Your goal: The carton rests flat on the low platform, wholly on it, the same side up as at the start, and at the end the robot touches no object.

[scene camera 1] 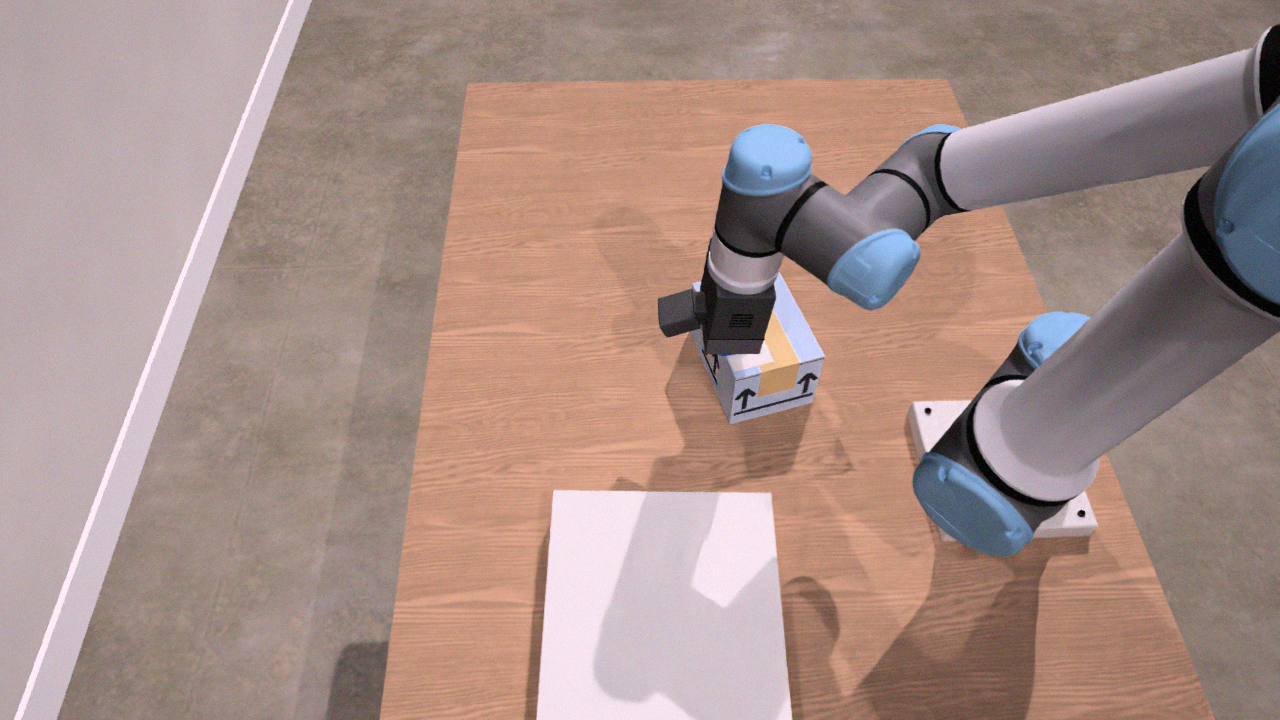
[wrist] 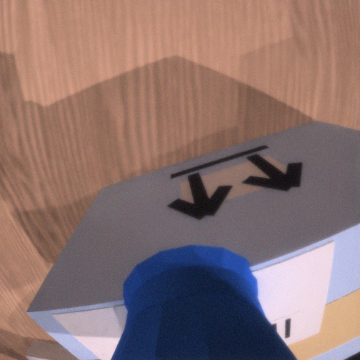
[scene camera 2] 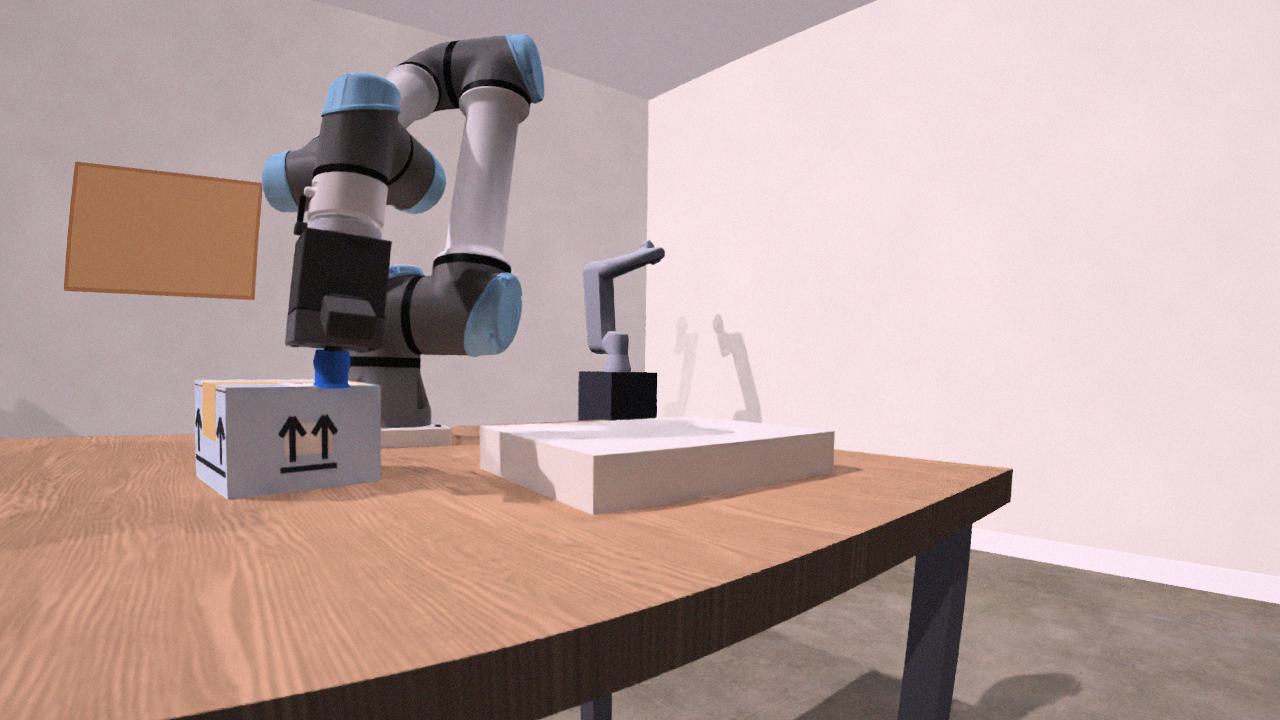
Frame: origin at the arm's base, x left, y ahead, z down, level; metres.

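Where they show: hand at its tool point: (scene camera 2: 329,398); arm's base at its link origin: (scene camera 2: 382,423).
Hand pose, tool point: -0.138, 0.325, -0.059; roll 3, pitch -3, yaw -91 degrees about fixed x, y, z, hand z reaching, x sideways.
Each offset is from my tool point to the centre of the thing, as dx, dy, dz. Level surfaces: height alone.
The carton {-0.036, -0.044, +0.035} (scene camera 1: 776,383) (scene camera 2: 302,438) (wrist: 145,220) is a pale blue-grey box with orange tape and black arrows pointing up. It stands upright on the wooden table, turned at a slight angle, and no gap beneath it can be made out. My gripper (scene camera 1: 735,349) (scene camera 2: 331,383) (wrist: 192,267), a blue suction cup under a black tool body, is pressed on the carton's top near one long edge, over the white label, and holds it. In scene camera 1 the tool body mostly hides the cup. The low white platform {+0.330, +0.087, +0.060} (scene camera 1: 581,573) (scene camera 2: 716,472) is apart from the carton.
The platform is below the carton in scene camera 1 and right of it in scene camera 2. The arm's white base plate (scene camera 1: 930,425) (scene camera 2: 416,436) is on the table {dz +0.084} (scene camera 1: 501,358) (scene camera 2: 268,582). A small grey arm on a black block (scene camera 2: 617,395) stands behind.
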